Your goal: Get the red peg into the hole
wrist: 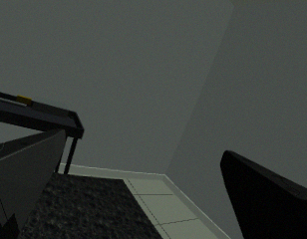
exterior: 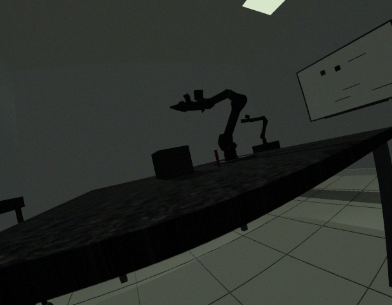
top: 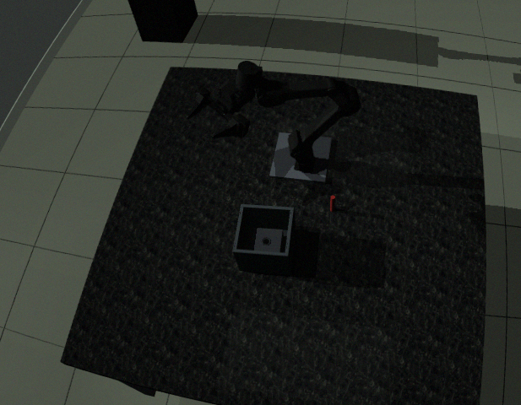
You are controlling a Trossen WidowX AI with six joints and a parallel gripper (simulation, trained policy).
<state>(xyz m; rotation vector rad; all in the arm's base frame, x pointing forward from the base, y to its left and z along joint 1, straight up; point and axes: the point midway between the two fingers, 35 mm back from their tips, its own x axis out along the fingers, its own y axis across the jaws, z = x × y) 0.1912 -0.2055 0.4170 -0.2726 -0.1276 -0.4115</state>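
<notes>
Right now the red peg is 390 mm below my gripper tip, 350 mm to the left of it and 70 mm behind it. Also, from my gripper tip: plate: 390 mm below, 180 mm to the left, 110 mm ahead.
</notes>
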